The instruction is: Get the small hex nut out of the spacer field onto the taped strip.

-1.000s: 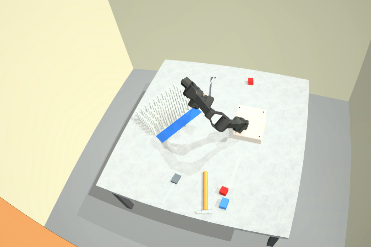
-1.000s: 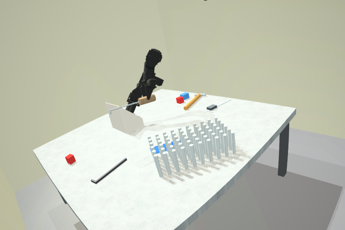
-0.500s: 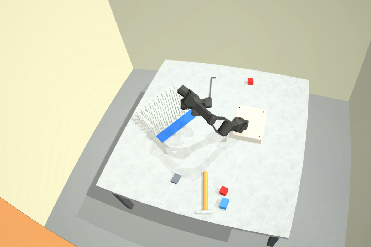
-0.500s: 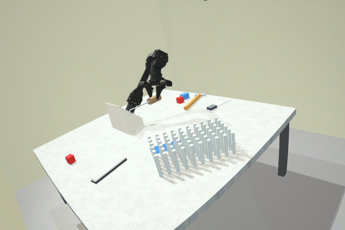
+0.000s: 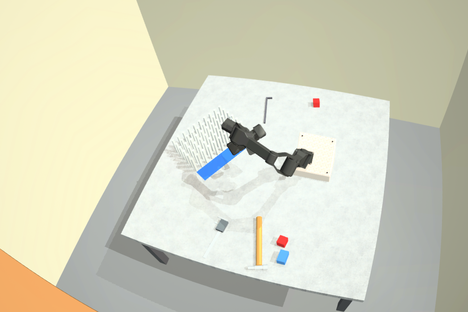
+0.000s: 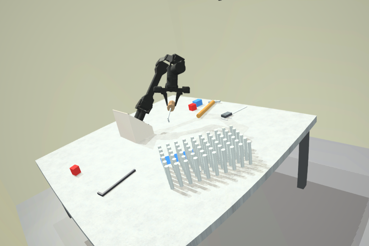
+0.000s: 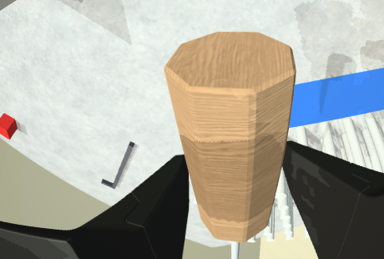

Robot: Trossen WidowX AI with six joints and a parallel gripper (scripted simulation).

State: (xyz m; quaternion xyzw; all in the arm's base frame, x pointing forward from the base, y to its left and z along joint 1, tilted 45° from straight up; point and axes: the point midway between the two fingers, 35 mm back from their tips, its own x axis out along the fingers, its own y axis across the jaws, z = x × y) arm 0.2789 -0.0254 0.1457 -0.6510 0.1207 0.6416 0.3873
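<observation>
The blue taped strip is 200 mm below my gripper tip, 180 mm ahead of it and 30 mm to the right of it. From my gripper tip the other things lie so: wire hook tool (80 mm ahead, 70 mm to the right); then hex nut (310 mm ahead, 200 mm below, 140 mm to the right); then blue cube (450 mm to the left, 320 mm behind, 180 mm below).
</observation>
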